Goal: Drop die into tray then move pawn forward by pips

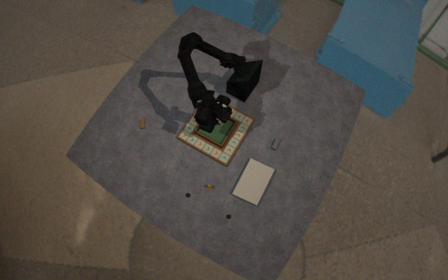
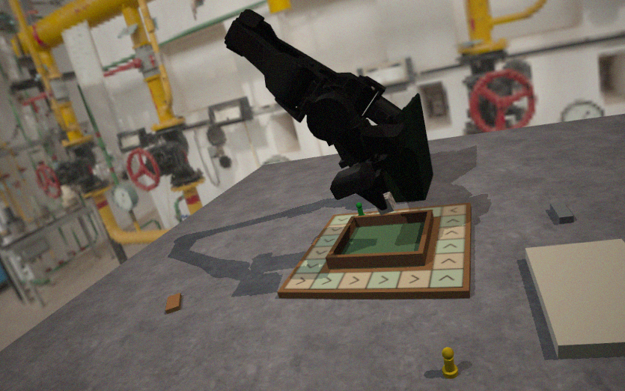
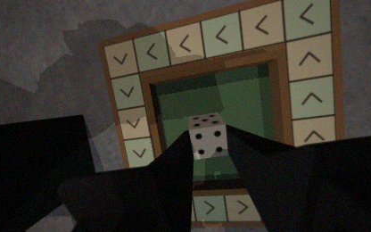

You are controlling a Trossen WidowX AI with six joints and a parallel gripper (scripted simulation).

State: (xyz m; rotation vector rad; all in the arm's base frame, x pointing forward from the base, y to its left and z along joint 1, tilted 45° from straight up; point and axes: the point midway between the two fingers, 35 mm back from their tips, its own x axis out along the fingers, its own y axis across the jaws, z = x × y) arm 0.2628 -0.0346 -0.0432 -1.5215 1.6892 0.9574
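Right now my gripper tip is 100 mm past the green pawn, 90 mm to the left of it and 50 mm above it. From my gripper tip the other things lie so: small grey block 280 mm to the left, 70 mm below, 70 mm behind; white die right at my gripper tip; green dice tray 70 mm below, 10 mm to the right, 10 mm ahead.
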